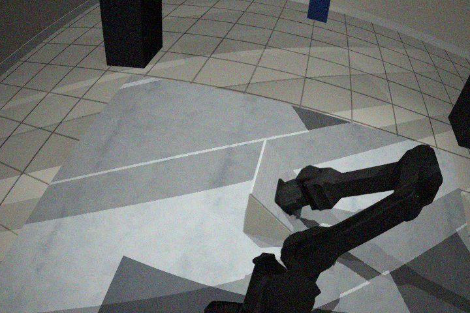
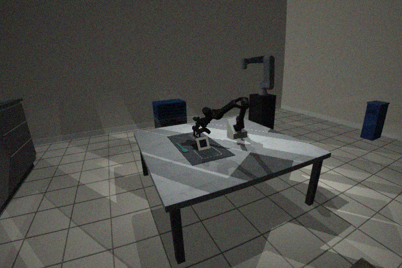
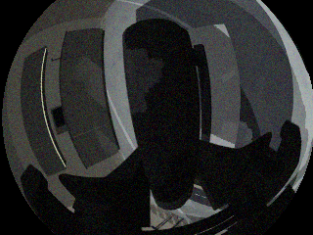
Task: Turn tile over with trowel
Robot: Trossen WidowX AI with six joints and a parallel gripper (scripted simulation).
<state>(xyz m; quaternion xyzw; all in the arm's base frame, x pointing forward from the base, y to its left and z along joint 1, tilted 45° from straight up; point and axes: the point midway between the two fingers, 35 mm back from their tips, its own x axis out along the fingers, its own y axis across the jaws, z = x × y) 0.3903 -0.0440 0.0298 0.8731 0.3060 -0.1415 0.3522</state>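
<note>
Right now the tan tile is 2 cm behind my gripper tip, 9 cm to the left of it and 6 cm below it. The rest, counted from my gripper tip: small teal trowel (12 cm ahead, 1 cm to the left, 10 cm below); then dark mat (2 cm behind, 1 cm to the right, 13 cm below).
</note>
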